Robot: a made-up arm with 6 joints. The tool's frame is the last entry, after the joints. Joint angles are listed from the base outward.
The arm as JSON. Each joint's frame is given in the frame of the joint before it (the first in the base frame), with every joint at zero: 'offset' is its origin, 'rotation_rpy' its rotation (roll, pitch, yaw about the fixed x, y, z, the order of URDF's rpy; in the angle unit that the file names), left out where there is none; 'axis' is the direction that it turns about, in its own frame. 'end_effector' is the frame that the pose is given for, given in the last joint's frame.
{
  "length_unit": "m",
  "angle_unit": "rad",
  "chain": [
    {
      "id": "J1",
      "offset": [
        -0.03,
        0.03,
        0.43
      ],
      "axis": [
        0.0,
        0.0,
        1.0
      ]
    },
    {
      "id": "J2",
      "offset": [
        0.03,
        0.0,
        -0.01
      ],
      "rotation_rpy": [
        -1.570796,
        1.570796,
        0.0
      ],
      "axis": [
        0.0,
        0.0,
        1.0
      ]
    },
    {
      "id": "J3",
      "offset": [
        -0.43,
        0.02,
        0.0
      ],
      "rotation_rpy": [
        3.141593,
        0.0,
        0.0
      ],
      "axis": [
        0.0,
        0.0,
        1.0
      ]
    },
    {
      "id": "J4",
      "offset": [
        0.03,
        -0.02,
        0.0
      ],
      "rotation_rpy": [
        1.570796,
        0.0,
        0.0
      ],
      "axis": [
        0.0,
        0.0,
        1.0
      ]
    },
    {
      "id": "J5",
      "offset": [
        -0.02,
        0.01,
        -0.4
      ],
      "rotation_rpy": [
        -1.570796,
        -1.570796,
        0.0
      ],
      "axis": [
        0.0,
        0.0,
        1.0
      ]
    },
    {
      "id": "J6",
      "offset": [
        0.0,
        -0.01,
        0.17
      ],
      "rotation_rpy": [
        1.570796,
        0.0,
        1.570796
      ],
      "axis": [
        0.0,
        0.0,
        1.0
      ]
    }
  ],
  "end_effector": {
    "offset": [
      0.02,
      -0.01,
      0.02
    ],
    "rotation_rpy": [
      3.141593,
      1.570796,
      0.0
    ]
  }
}
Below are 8 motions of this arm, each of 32 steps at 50 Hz.
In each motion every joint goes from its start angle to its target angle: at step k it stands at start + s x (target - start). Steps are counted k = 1, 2, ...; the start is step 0. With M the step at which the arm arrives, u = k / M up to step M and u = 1 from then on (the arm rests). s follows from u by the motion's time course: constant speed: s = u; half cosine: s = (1 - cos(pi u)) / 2; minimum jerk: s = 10 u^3 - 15 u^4 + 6 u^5.
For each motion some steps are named. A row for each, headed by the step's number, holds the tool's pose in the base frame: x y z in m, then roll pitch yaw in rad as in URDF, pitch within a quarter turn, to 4 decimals.
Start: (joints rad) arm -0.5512 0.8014 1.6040 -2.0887 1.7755 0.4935
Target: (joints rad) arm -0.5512 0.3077 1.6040 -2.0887 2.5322 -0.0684
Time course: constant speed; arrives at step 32
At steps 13, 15, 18, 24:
13: 0.5477 -0.2317 1.0230 2.2185 0.7013 -1.9902
15: 0.5310 -0.2228 1.0417 2.2693 0.7350 -2.0014
18: 0.5050 -0.2088 1.0684 2.3457 0.7871 -2.0154
24: 0.4499 -0.1787 1.1174 2.5006 0.8957 -2.0314

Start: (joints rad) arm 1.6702 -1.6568 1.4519 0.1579 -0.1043 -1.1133
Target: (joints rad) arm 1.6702 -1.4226 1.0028 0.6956 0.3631 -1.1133
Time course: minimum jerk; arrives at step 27
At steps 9, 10, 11, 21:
9: 0.1886 -0.7127 0.4066 -2.2993 -0.1823 -1.4697
10: 0.1865 -0.7127 0.4228 -2.3288 -0.1959 -1.4777
11: 0.1840 -0.7124 0.4405 -2.3599 -0.2113 -1.4883
21: 0.1531 -0.6881 0.6101 -2.5739 -0.3926 -1.6849

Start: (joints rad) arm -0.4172 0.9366 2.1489 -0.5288 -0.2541 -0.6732
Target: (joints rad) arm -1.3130 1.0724 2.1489 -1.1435 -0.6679 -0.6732
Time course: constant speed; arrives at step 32
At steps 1, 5, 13, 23, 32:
1: 0.4280 -0.3545 0.9945 1.0037 -0.9647 -0.2015
5: 0.4012 -0.4097 0.9815 1.0329 -0.9072 -0.2550
13: 0.3273 -0.5128 0.9546 1.0908 -0.8009 -0.3549
23: 0.2002 -0.6191 0.9196 1.1627 -0.6871 -0.4675
32: 0.0590 -0.6844 0.8874 1.2262 -0.6058 -0.5575

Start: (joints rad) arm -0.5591 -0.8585 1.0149 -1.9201 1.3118 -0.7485
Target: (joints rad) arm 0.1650 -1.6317 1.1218 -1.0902 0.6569 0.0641
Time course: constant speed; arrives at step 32
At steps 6, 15, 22, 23, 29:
6: -0.3315 0.1986 1.0521 -2.0383 -0.4259 -2.0035
15: -0.4998 0.1278 0.9574 -1.9855 -0.3929 -2.2108
22: -0.6031 0.0288 0.8588 -2.0271 -0.2730 -2.3258
23: -0.6150 0.0121 0.8429 -2.0404 -0.2517 -2.3379
29: -0.6673 -0.0984 0.7395 -2.1591 -0.1117 -2.3894

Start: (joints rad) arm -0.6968 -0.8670 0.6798 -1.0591 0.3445 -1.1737
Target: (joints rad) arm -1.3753 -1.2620 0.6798 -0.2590 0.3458 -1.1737
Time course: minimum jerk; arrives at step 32
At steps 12, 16, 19, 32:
12: -0.2755 0.1348 1.0116 -1.8079 -1.1646 2.9480
16: -0.3087 0.2270 0.9815 -1.7428 -1.0774 2.5583
19: -0.3153 0.3059 0.9524 -1.7443 -1.0038 2.3086
32: -0.2771 0.4615 0.8817 -1.8250 -0.8603 1.8998

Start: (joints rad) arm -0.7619 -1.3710 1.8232 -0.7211 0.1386 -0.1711
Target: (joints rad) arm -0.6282 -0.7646 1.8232 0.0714 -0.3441 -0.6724
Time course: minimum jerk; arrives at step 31
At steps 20, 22, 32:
20: -0.6369 0.2958 0.8346 -2.4531 -0.6317 2.4473
22: -0.6253 0.2784 0.8595 -2.4869 -0.7336 2.4760
32: -0.6031 0.2518 0.8992 -2.5666 -0.8967 2.5520

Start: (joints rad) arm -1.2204 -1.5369 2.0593 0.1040 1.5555 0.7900
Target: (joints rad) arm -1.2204 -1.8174 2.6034 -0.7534 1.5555 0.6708
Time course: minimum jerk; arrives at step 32
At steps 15, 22, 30, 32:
15: -0.4462 0.6472 0.1308 -0.9891 0.7324 -1.5936
22: -0.4056 0.6128 0.0197 -0.9533 0.3743 -1.8711
30: -0.3780 0.5895 -0.0338 -0.8752 0.2279 -1.9969
32: -0.3776 0.5892 -0.0344 -0.8740 0.2262 -1.9985

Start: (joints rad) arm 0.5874 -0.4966 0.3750 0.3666 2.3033 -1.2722
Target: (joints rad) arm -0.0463 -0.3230 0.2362 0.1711 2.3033 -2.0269
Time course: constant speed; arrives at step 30
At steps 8, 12, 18, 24, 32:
8: 0.1089 -0.0762 1.0768 -1.4482 -0.0243 -2.9553
12: 0.1215 -0.0823 1.0657 -1.3567 -0.0690 -3.0213
18: 0.1385 -0.0974 1.0475 -1.2224 -0.1361 -3.1206
24: 0.1519 -0.1187 1.0277 -1.0916 -0.2030 3.0630
32: 0.1605 -0.1453 1.0065 -0.9644 -0.2695 2.9636

